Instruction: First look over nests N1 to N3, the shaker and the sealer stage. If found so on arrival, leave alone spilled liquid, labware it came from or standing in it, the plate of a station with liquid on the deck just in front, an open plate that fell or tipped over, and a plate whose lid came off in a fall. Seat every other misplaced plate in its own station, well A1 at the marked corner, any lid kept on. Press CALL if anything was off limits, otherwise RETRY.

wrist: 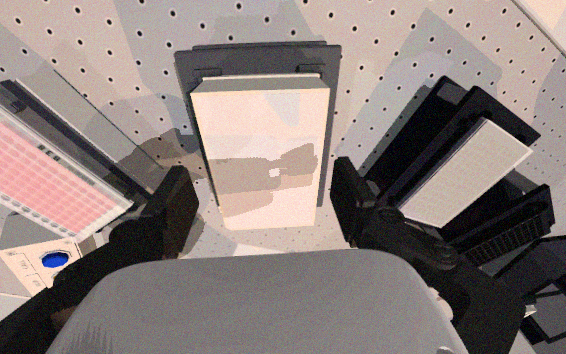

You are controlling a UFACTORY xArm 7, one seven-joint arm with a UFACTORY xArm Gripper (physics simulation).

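Places are measured from the arm's base along level axes (x back, y down, z right), in metres.
Where they show: gripper, between the fingertips: (263, 180).
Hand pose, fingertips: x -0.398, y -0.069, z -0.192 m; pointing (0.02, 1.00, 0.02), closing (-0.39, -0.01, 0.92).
Note:
After its pixels a point has its place.
A tall block-shaped plate with a pale, plain top (265, 125) @[x -0.421, y -0.041, z -0.198 m] and a grey end face lies lengthwise over a dark grey station (250, 61) @[x -0.447, y 0.001, z -0.218 m] in the middle of the view; whether it is fully seated is unclear. My gripper (263, 180) @[x -0.398, y -0.069, z -0.192 m] is open, one finger on each side of the plate's near half, with gaps on both sides. At the left, a clear plate with pink wells (55, 182) @[x -0.298, y -0.018, z -0.358 m] lies slanted beside a dark station edge (75, 135) @[x -0.338, y 0.004, z -0.349 m]. At the right, a plate with a pale top (467, 175) @[x -0.432, y -0.013, z 0.024 m] sits slanted on a black station (457, 112) @[x -0.478, y 0.003, z -0.029 m]. Well A1 marks cannot be read.
A pale panel with a blue button (55, 259) @[x -0.151, y -0.017, z -0.392 m] is at the lower left, partly behind the left finger. A black ribbed part (505, 242) @[x -0.365, y -0.020, z 0.200 m] and other dark parts are at the lower right. The perforated deck (280, 25) @[x -0.477, y 0.052, z -0.203 m] spans the top, with an edge at the upper right.

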